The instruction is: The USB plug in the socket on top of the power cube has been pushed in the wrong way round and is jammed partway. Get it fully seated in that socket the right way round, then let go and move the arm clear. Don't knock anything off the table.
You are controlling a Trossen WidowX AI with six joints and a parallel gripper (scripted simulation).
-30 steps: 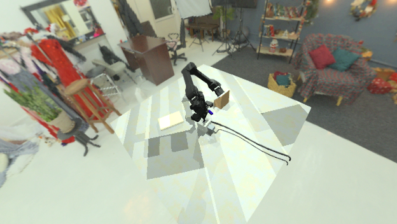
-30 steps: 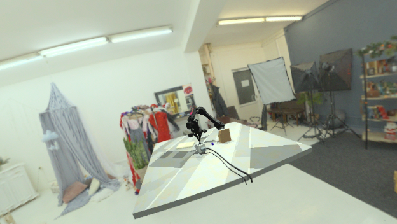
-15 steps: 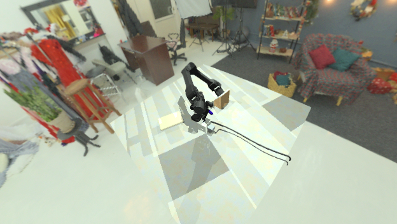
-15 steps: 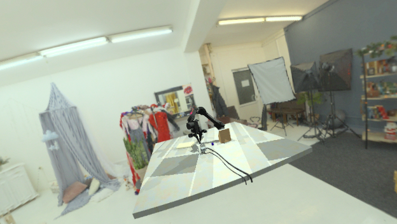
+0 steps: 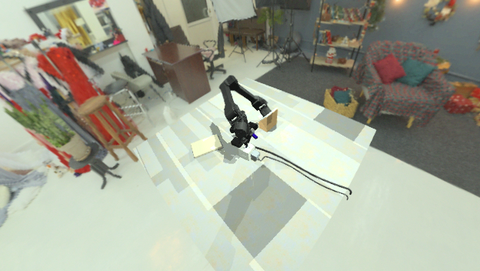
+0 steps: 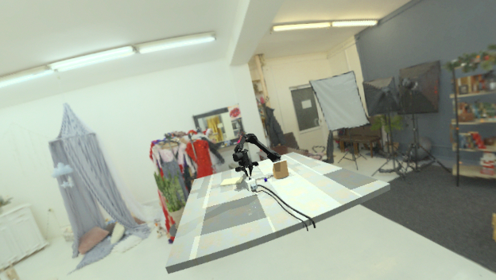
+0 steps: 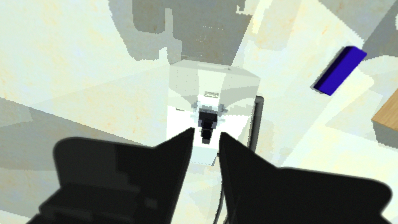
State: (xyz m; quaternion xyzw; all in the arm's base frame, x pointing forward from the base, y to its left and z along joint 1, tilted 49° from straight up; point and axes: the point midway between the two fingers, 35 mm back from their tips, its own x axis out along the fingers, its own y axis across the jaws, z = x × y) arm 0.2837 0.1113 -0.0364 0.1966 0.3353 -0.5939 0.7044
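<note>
Right now my gripper tip is 2 cm above the black USB plug. The rest, counted from my gripper tip: blue object (14 cm behind, 10 cm below, 9 cm to the right); flat pale pad (26 cm to the right, 16 cm ahead, 10 cm below).
</note>
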